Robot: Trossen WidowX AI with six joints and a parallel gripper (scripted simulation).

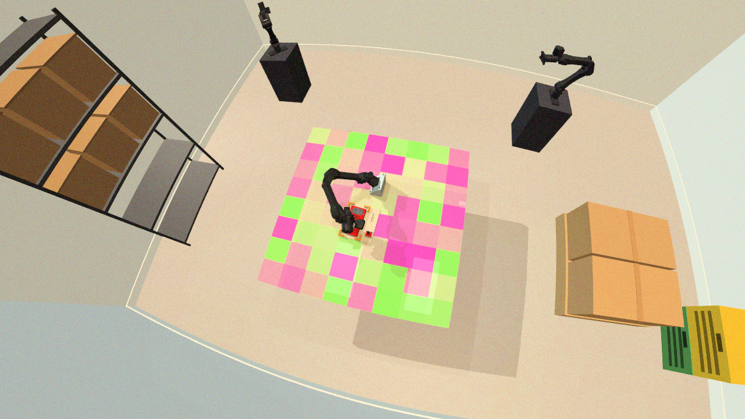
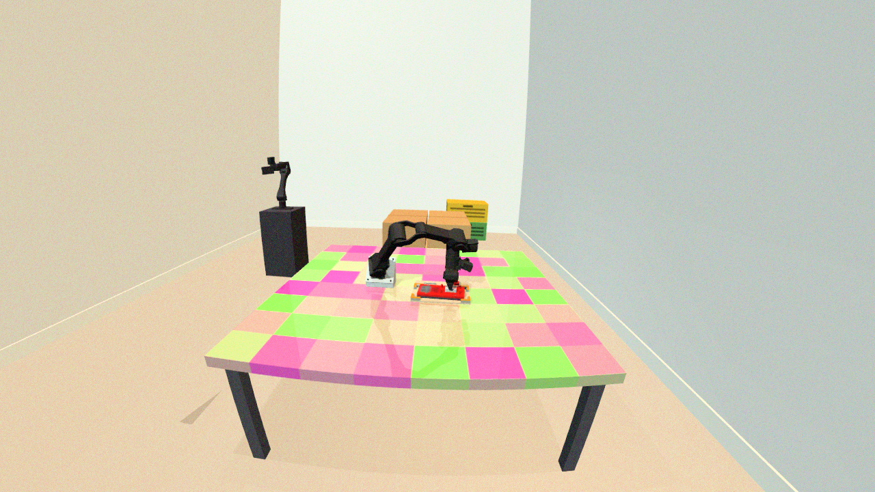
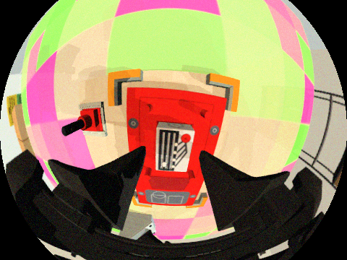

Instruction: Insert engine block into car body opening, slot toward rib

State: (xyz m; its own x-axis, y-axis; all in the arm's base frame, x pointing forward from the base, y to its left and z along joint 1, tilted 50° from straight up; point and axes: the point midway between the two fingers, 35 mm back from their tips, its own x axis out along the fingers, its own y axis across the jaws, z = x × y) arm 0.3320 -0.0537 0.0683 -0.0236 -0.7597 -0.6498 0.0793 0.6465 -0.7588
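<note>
Right now the engine block is 2 cm below my gripper tip.
</note>
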